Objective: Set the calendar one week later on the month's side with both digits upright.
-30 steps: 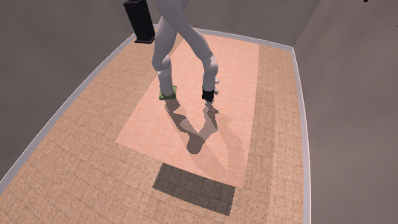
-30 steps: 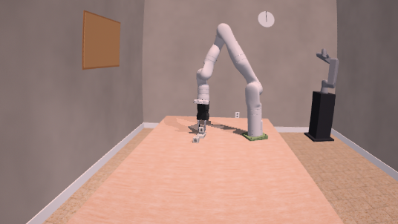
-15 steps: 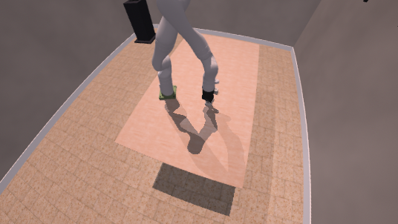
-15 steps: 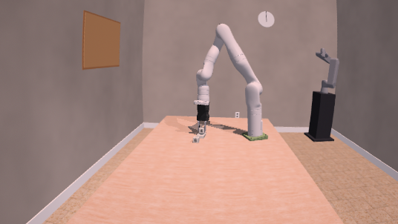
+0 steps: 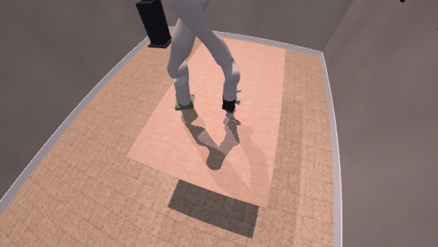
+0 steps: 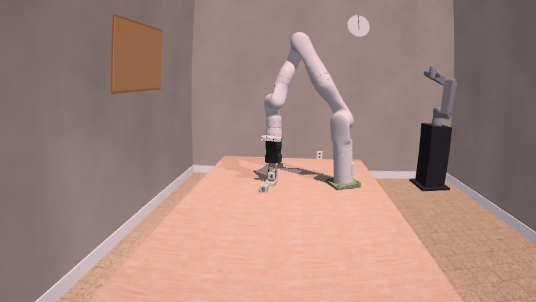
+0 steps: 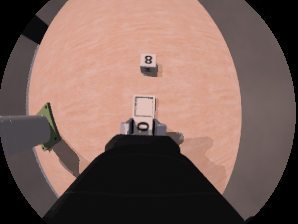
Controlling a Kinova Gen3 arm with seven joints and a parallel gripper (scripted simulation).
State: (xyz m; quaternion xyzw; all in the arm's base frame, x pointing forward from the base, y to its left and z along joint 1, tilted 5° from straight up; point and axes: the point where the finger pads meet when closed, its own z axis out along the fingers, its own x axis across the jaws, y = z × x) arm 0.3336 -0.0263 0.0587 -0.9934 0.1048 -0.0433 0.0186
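Right now my hand is 40 mm above the tray and 20 mm to the right of it.
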